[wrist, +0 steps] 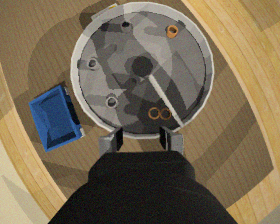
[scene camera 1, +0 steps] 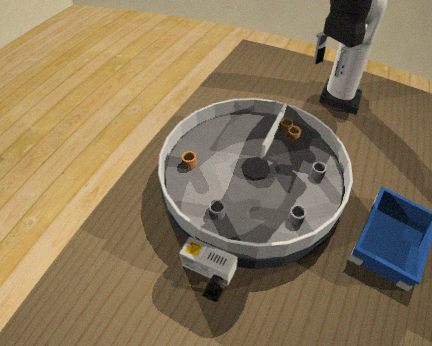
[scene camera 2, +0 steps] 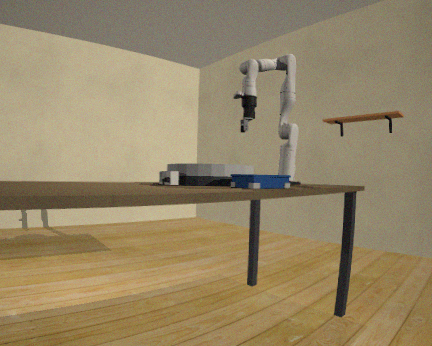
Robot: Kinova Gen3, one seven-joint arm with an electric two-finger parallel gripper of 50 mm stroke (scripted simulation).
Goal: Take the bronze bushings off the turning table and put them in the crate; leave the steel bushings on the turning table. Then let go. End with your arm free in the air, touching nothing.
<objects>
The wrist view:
my gripper: 141, 135
blue crate: 53, 123
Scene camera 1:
my gripper: 328, 68
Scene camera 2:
blue crate: 238, 180
</objects>
